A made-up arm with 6 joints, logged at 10 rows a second.
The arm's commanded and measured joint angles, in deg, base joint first. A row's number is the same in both.
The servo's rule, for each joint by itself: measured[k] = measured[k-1] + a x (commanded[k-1-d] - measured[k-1]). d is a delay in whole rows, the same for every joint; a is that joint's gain. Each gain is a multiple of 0.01, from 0.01 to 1. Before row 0 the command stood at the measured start. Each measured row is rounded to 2 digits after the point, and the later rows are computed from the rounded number. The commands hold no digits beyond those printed.
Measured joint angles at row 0:
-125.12 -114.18 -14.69 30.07 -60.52 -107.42
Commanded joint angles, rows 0 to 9:
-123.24 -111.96 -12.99 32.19 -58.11 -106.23
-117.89 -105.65 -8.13 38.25 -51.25 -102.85
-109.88 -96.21 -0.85 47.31 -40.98 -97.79
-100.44 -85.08 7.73 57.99 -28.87 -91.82
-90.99 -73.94 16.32 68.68 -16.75 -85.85
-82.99 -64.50 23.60 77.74 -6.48 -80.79
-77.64 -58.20 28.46 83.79 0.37 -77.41
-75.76 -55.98 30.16 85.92 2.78 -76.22
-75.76 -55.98 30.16 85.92 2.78 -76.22
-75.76 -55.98 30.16 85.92 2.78 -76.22
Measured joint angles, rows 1 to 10:
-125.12 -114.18 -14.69 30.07 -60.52 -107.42
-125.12 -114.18 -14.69 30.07 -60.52 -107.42
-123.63 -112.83 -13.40 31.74 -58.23 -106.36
-119.10 -108.45 -9.39 36.88 -51.60 -103.24
-111.82 -100.98 -2.90 45.12 -41.51 -98.39
-102.83 -91.28 5.18 55.29 -29.50 -92.54
-93.48 -80.70 13.65 65.87 -17.39 -86.59
-85.19 -70.82 21.21 75.25 -7.03 -81.43
-79.23 -63.12 26.72 82.00 0.00 -77.85
-76.49 -58.76 29.33 85.10 2.64 -76.40
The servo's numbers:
d 2
a 0.79 0.61 0.76 0.79 0.95 0.89

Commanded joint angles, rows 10 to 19:
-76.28 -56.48 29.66 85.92 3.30 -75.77
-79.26 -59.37 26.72 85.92 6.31 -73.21
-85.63 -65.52 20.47 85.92 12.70 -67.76
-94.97 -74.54 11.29 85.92 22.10 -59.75
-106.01 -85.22 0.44 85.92 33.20 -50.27
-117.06 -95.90 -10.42 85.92 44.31 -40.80
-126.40 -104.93 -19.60 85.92 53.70 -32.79
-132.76 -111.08 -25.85 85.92 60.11 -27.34
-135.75 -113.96 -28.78 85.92 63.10 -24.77
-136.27 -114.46 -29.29 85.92 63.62 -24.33
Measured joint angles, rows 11 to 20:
-75.91 -57.06 29.96 85.75 2.77 -76.24
-75.79 -56.40 30.11 85.88 2.78 -76.22
-76.18 -56.45 29.77 85.91 3.27 -75.82
-78.61 -58.23 27.45 85.92 6.16 -73.50
-84.16 -62.68 22.15 85.92 12.37 -68.39
-92.70 -69.91 13.90 85.92 21.61 -60.70
-103.21 -79.25 3.67 85.92 32.62 -51.42
-114.15 -89.41 -7.04 85.92 43.73 -41.97
-123.83 -98.88 -16.59 85.92 53.20 -33.80
-130.88 -106.32 -23.63 85.92 59.76 -28.05

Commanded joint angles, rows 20 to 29:
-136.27 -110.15 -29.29 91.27 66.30 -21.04
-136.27 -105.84 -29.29 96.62 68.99 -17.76
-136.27 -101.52 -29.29 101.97 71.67 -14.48
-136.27 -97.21 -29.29 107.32 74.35 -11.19
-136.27 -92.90 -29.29 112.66 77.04 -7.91
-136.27 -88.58 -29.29 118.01 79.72 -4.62
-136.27 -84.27 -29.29 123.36 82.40 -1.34
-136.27 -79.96 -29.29 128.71 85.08 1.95
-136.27 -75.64 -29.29 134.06 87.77 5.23
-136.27 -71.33 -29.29 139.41 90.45 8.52
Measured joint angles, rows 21 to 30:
-134.73 -110.98 -27.54 85.92 62.93 -25.13
-135.95 -113.10 -28.87 85.92 63.59 -24.42
-136.20 -111.30 -29.19 90.15 66.16 -21.41
-136.26 -107.97 -29.27 95.26 68.85 -18.16
-136.27 -104.04 -29.29 100.56 71.53 -14.88
-136.27 -99.87 -29.29 105.90 74.21 -11.60
-136.27 -95.62 -29.29 111.24 76.90 -8.32
-136.27 -91.33 -29.29 116.59 79.58 -5.03
-136.27 -87.02 -29.29 121.94 82.26 -1.75
-136.27 -82.71 -29.29 127.29 84.94 1.54

